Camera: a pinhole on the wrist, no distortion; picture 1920 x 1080 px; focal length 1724.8 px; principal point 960.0 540.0 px. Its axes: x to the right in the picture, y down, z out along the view. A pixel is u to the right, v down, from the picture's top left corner.
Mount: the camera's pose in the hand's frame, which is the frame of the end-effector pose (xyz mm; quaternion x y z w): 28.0 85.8 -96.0 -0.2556 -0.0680 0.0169 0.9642
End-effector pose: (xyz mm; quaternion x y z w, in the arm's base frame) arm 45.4 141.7 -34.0 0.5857 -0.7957 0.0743 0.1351
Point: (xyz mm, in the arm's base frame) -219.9 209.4 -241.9
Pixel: 826.5 550.3
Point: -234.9 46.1 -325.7
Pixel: 1398.9 169.8
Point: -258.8 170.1 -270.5
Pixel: 1028.8 547.5
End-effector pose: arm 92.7 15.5 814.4 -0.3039 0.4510 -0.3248 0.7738
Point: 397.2 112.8 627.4
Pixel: 1745.0 580.1
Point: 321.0 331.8 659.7
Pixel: 731.2 942.3
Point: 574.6 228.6 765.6
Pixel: 1251.1 217.8
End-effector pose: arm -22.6 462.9 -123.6 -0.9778 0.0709 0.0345 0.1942
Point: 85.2 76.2 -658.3
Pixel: 1743.5 1073.9
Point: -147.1 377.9 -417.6
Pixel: 670.8 243.3
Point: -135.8 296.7 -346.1
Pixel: 641.6 681.9
